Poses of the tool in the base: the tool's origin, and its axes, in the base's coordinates. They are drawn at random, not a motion.
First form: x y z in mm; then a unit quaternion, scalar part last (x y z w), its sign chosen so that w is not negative.
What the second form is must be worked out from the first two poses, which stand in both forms.
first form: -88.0, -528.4, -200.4, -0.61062, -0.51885, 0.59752, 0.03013
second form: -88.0, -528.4, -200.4, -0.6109, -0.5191, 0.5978, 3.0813
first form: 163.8, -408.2, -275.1, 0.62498, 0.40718, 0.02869, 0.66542
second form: 163.8, -408.2, -275.1, 0.8372, 0.5455, 0.0384, 1.6855
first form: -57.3, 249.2, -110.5, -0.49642, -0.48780, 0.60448, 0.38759
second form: -57.3, 249.2, -110.5, -0.5385, -0.5292, 0.6557, 2.3456
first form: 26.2, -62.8, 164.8, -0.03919, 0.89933, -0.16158, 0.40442
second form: 26.2, -62.8, 164.8, -0.0429, 0.9833, -0.1767, 2.3089
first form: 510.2, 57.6, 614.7, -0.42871, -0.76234, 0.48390, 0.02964
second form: 510.2, 57.6, 614.7, -0.4289, -0.7627, 0.4841, 3.0823
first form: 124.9, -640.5, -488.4, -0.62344, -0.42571, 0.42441, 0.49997
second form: 124.9, -640.5, -488.4, -0.7199, -0.4916, 0.4901, 2.0945
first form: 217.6, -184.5, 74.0, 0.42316, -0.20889, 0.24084, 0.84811
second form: 217.6, -184.5, 74.0, 0.7987, -0.3943, 0.4546, 1.1168
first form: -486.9, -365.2, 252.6, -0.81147, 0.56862, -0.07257, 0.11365
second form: -486.9, -365.2, 252.6, -0.8168, 0.5723, -0.0730, 2.9138
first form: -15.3, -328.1, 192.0, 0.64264, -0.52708, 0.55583, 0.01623
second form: -15.3, -328.1, 192.0, 0.6427, -0.5271, 0.5559, 3.1091
